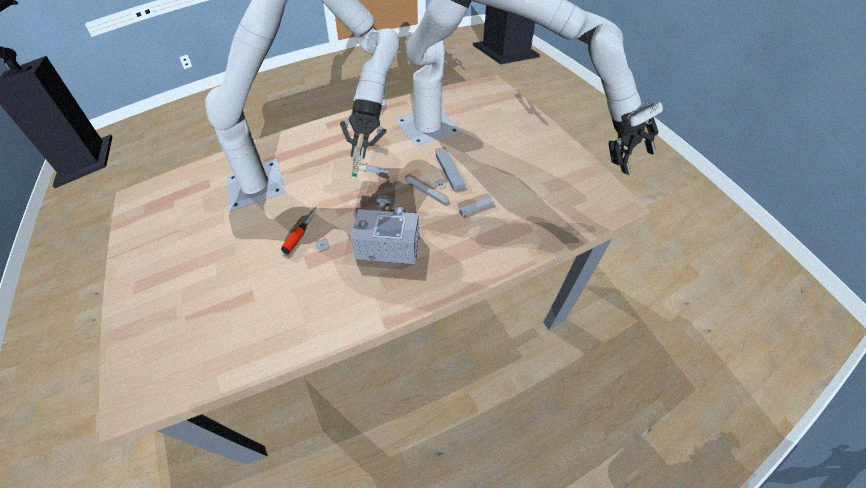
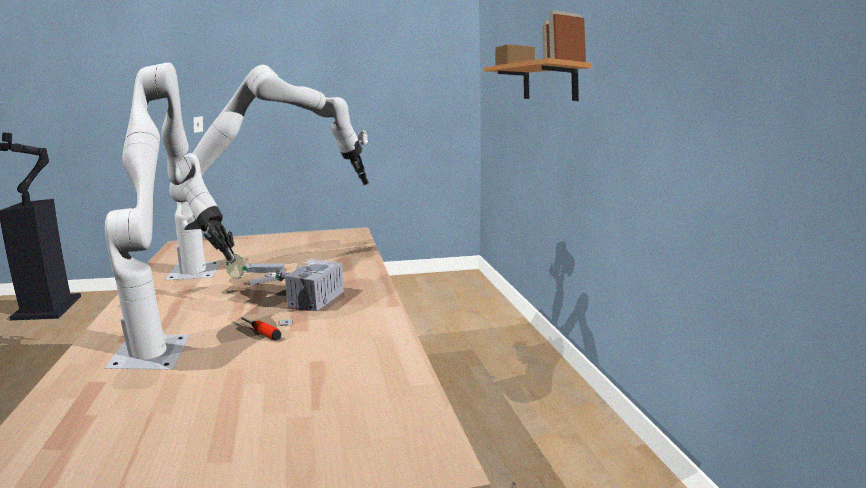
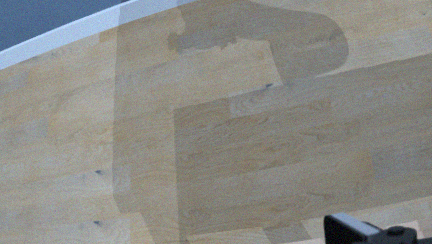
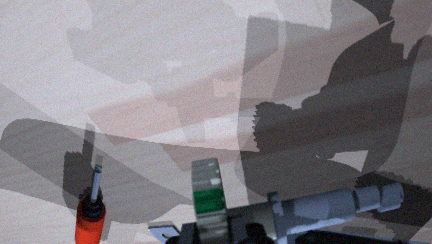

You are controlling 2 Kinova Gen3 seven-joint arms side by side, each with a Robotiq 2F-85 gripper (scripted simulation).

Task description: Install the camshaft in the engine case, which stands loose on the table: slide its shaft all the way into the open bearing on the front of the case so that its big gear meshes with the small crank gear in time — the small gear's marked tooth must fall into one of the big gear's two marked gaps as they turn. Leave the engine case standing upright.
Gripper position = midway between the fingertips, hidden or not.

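My left gripper [image 1: 639, 163]. My right gripper [image 1: 356, 160] [image 2: 233, 261]. Engine case [image 1: 383, 236] [image 2: 311, 287]; out of frame in image 3.
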